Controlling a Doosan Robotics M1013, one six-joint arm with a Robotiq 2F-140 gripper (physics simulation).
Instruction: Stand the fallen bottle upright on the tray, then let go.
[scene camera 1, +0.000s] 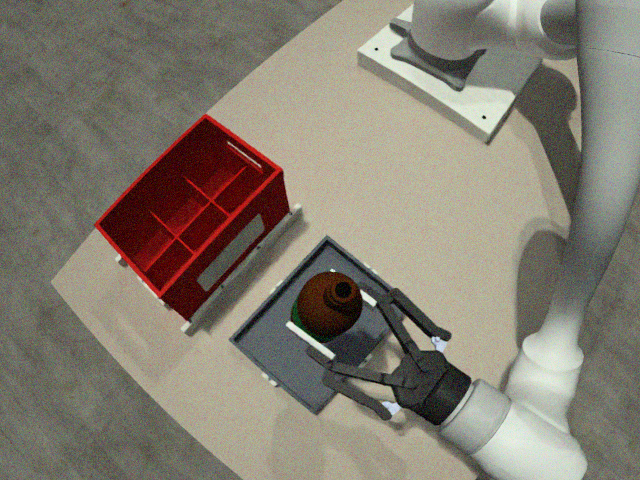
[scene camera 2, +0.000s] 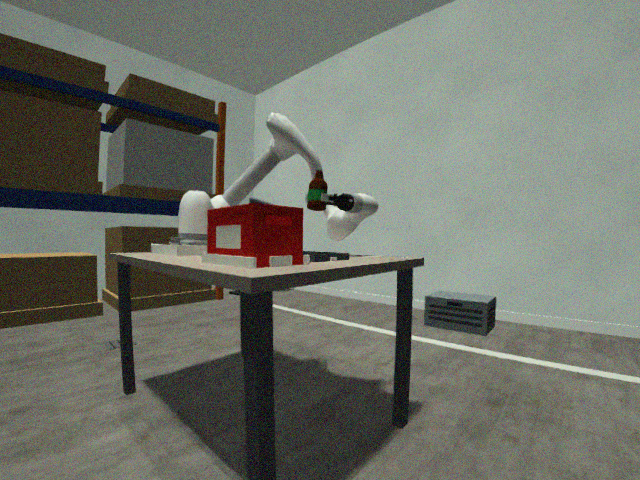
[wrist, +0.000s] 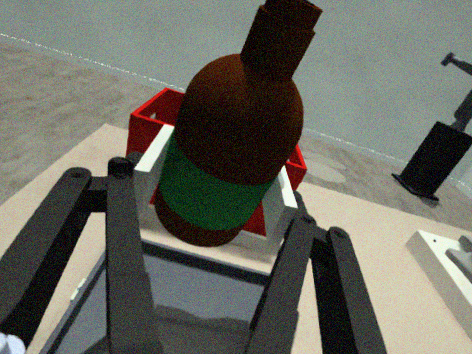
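Pixels of known places: gripper, fingertip midpoint: (scene camera 2: 313, 197); arm's base at its link origin: (scene camera 1: 439, 51) (scene camera 2: 193, 245).
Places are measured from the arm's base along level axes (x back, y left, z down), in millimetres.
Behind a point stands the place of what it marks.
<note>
A brown bottle (scene camera 1: 330, 304) {y 141, x -688, z -288 mm} (scene camera 2: 317, 191) {y 97, x -698, z -216 mm} (wrist: 240, 120) {y 167, x -683, z -248 mm} with a green band stands upright in the air, its neck pointing up, in scene camera 2. My gripper (scene camera 1: 333, 319) (scene camera 2: 324, 197) {y 101, x -676, z -194 mm} (wrist: 219, 157) {y 101, x -676, z -194 mm} lies level and is shut on the bottle, with one pale pad on each side around the green band. The grey tray (scene camera 1: 289, 372) {y 99, x -754, z 40 mm} (scene camera 2: 325, 255) {y 40, x -776, z 24 mm} (wrist: 200, 285) {y 41, x -635, z 40 mm} lies on the table. The bottle hangs well above the tray, with a wide gap under its base in scene camera 2. In the wrist view the bottle leans across the picture.
A red crate with dividers (scene camera 1: 275, 201) {y -63, x -539, z -59 mm} (scene camera 2: 279, 232) {y -189, x -770, z -52 mm} (wrist: 140, 137) {y -93, x -765, z -99 mm} stands on the table (scene camera 1: 413, 206) {y 121, x -372, z 45 mm} (scene camera 2: 330, 271) {y -167, x -934, z 52 mm} beside the tray. The arm's white base plate (scene camera 1: 429, 87) {y 27, x -119, z 1 mm} is at the table's far side. Shelving with boxes (scene camera 2: 221, 155) stands behind, and a grey case (scene camera 2: 460, 312) lies on the floor.
</note>
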